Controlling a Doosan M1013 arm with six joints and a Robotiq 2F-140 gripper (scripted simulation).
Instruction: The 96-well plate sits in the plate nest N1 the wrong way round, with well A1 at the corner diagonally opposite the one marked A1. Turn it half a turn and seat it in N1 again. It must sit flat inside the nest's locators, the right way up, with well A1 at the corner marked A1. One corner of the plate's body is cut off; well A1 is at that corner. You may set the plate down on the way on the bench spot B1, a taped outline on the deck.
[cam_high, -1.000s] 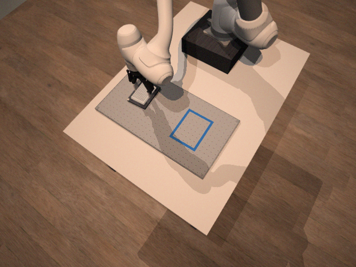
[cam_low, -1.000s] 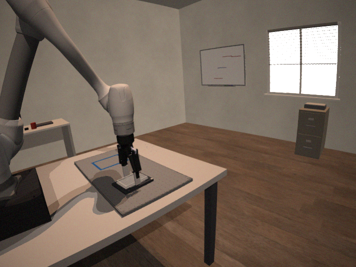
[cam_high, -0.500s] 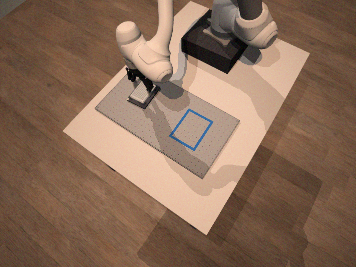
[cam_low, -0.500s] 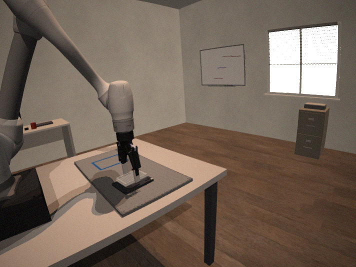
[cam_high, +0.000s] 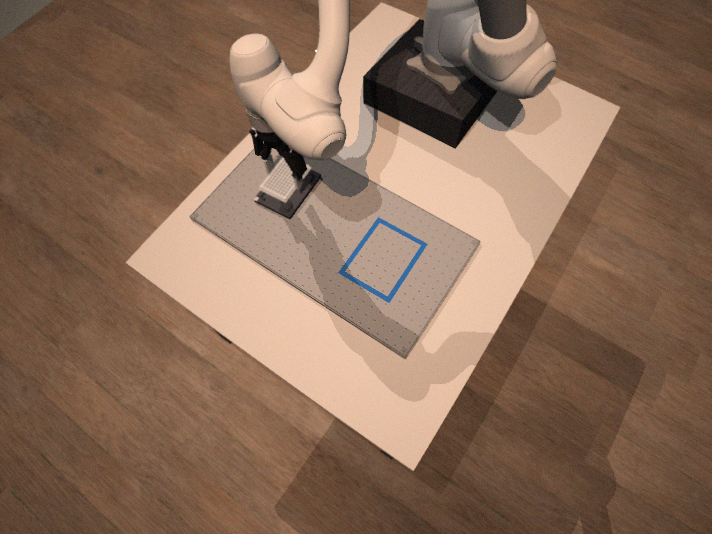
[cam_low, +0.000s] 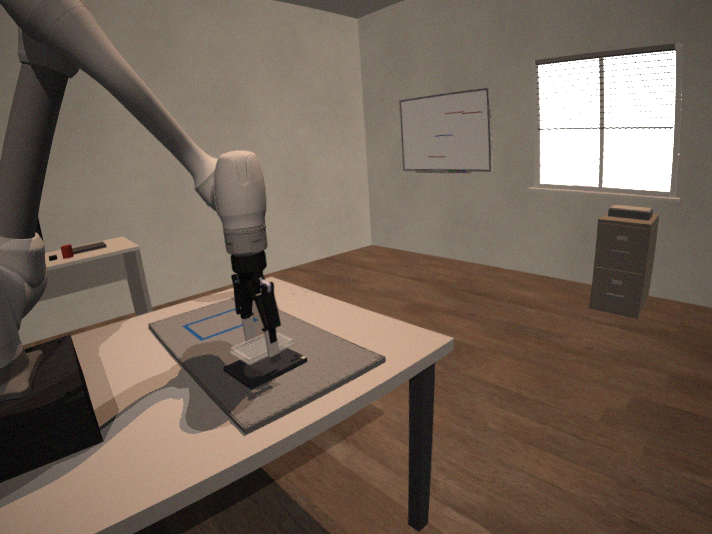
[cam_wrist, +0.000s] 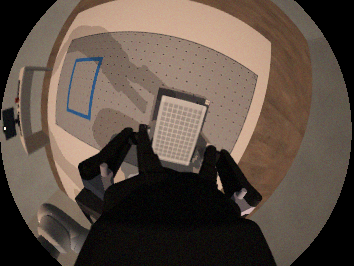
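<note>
My hand is 70 mm above the dark plate nest N1. Also, from my hand: white 96-well plate: 20 mm below.
</note>
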